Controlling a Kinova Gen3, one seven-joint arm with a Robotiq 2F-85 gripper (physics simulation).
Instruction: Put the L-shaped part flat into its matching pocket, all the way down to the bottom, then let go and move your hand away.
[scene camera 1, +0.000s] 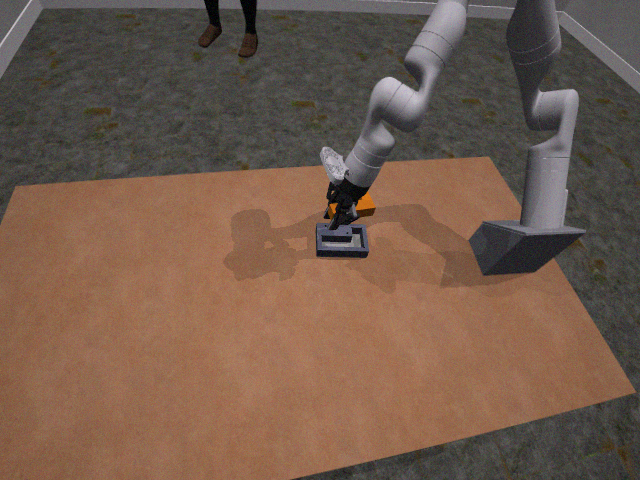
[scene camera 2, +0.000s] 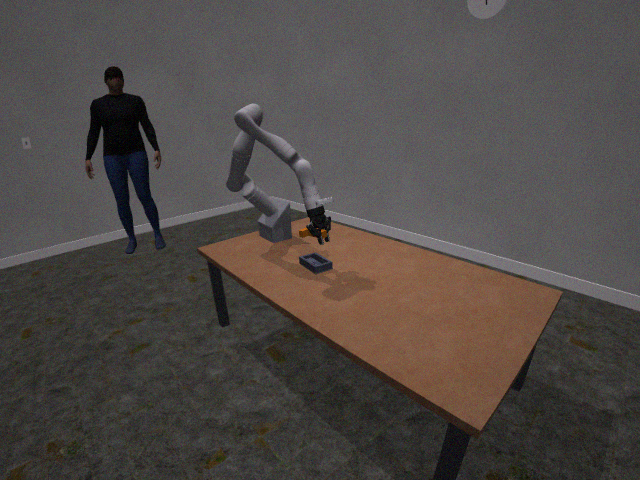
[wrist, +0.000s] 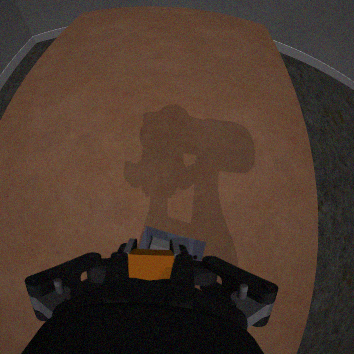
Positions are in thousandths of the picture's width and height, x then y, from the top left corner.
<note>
My gripper (scene camera 1: 513, 466) carries an orange L-shaped part (wrist: 425, 747), clear of everything else. I also see a pocket block (scene camera 1: 548, 503).
My gripper is seen too in the wrist view (wrist: 431, 702). The pocket block shows as well in the wrist view (wrist: 431, 674).
</note>
